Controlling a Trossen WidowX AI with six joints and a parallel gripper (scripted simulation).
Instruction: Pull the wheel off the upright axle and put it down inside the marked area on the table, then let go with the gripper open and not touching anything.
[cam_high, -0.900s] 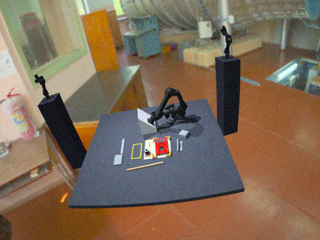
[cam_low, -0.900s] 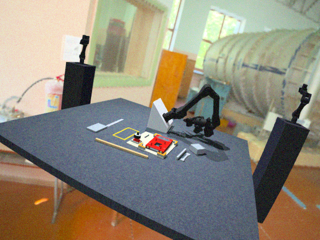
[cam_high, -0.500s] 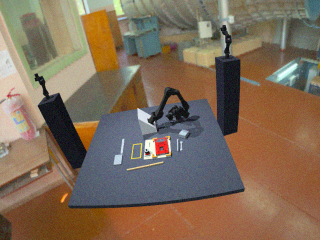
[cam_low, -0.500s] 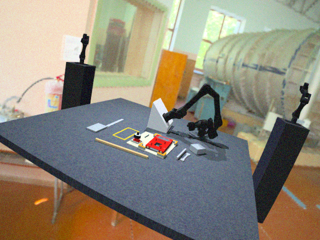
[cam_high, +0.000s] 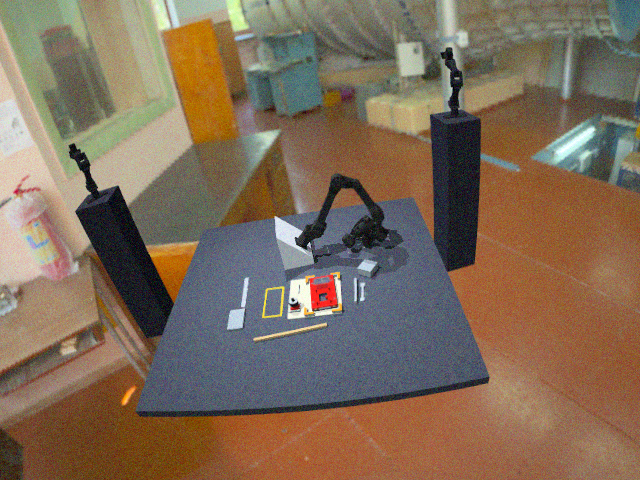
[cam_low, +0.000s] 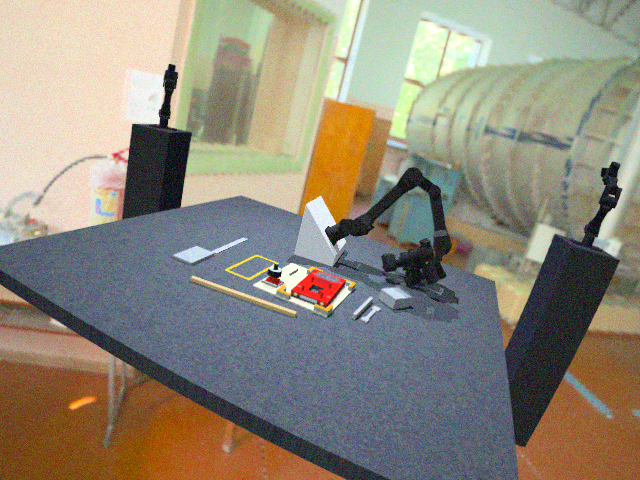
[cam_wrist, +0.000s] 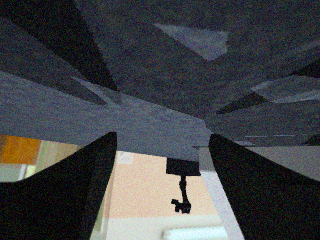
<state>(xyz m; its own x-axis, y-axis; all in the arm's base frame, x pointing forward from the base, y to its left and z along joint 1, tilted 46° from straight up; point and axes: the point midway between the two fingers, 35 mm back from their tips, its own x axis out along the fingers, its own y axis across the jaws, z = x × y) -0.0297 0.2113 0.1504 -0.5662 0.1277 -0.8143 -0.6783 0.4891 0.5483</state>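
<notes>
My gripper tip is 280 mm short of the grey box and 30 mm to the right of it. The rest, counted from my gripper tip: wooden rod 540 mm ahead, 370 mm to the right, 10 mm below.
</notes>
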